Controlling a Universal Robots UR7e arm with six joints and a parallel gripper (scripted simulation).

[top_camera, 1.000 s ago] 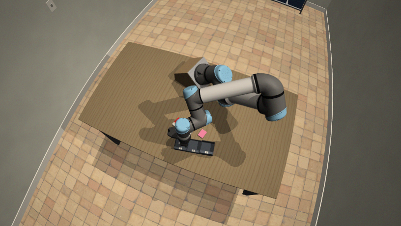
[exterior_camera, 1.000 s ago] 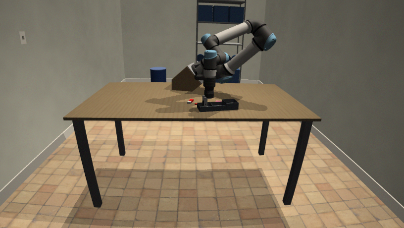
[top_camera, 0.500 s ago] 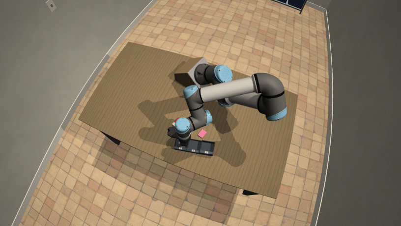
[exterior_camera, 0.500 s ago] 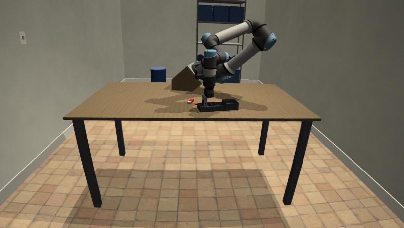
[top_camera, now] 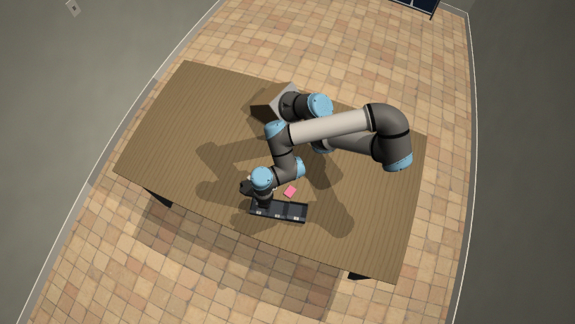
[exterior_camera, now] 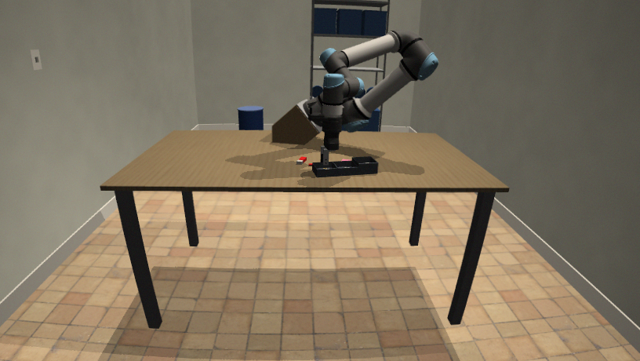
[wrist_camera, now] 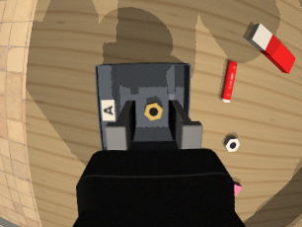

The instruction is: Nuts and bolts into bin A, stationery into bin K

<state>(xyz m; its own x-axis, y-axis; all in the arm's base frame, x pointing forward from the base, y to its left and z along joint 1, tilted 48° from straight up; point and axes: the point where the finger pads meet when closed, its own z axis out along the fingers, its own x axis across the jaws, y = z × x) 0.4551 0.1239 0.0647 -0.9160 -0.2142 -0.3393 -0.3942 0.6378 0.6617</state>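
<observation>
The brass nut lies 40 mm below my hand. Also, from my hand: red cylinder 70 mm behind, 50 mm to the right, 50 mm below; white nut 110 mm behind, 50 mm below, 10 mm to the left; three joined bins 80 mm to the left, 30 mm below, 30 mm behind.
</observation>
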